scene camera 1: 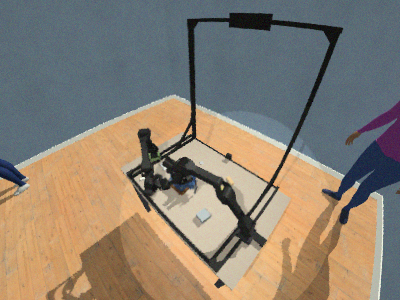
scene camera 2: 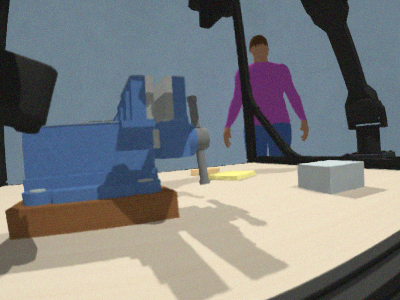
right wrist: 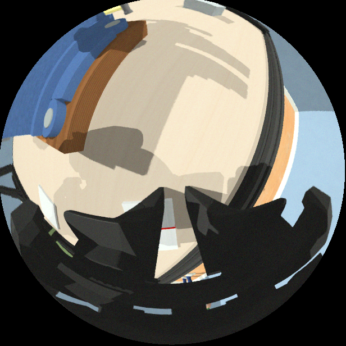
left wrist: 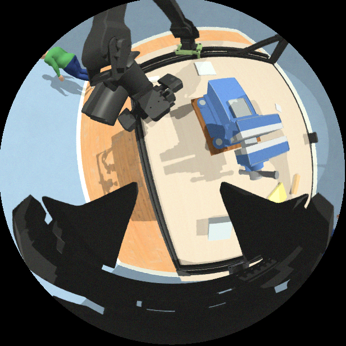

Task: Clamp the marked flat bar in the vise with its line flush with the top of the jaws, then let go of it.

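Pixels of known places: left gripper, between the fingertips: (scene camera 1: pixel 173 186); right gripper, between the fingertips: (scene camera 1: pixel 155 191); left arm's base, origin of its link: (scene camera 1: pixel 246 232) (scene camera 2: pixel 369 153); right arm's base, origin of its link: (scene camera 1: pixel 154 155).
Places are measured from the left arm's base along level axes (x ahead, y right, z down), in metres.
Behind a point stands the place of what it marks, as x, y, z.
Observation:
The marked flat bar (right wrist: pixel 169 241), pale with a red line across it, lies on the table in the right wrist view, partly hidden behind a finger. My right gripper (right wrist: pixel 174 190) is nearly closed, with a narrow gap and nothing held between its fingertips; the bar shows beyond them. The blue vise (scene camera 1: pixel 186 183) @[0.477, 0.028, -0.110] (scene camera 2: pixel 75 160) @[0.602, 0.047, -0.039] (left wrist: pixel 225 95) (right wrist: pixel 42 85) stands on a brown wooden base (scene camera 2: pixel 95 215) @[0.590, 0.002, 0.014] (left wrist: pixel 201 120) (right wrist: pixel 80 107). Its grey-faced jaws (scene camera 2: pixel 162 102) (left wrist: pixel 262 144) are apart, with an empty gap. My left gripper (left wrist: pixel 179 186) is open and empty, high above the table.
A grey block (scene camera 1: pixel 203 215) @[0.280, -0.054, -0.007] (scene camera 2: pixel 330 176) @[0.326, -0.074, 0.005] (left wrist: pixel 220 231) (right wrist: pixel 204 7) lies away from the vise. A yellow piece (scene camera 2: pixel 232 175) @[0.307, 0.160, 0.019] (left wrist: pixel 278 193) lies near the vise's handle (scene camera 2: pixel 200 150) @[0.436, 0.059, -0.039] (left wrist: pixel 257 174). A white plate (left wrist: pixel 205 68) (right wrist: pixel 48 207) lies behind the vise. A black rail (left wrist: pixel 152 185) (right wrist: pixel 270 100) edges the table.

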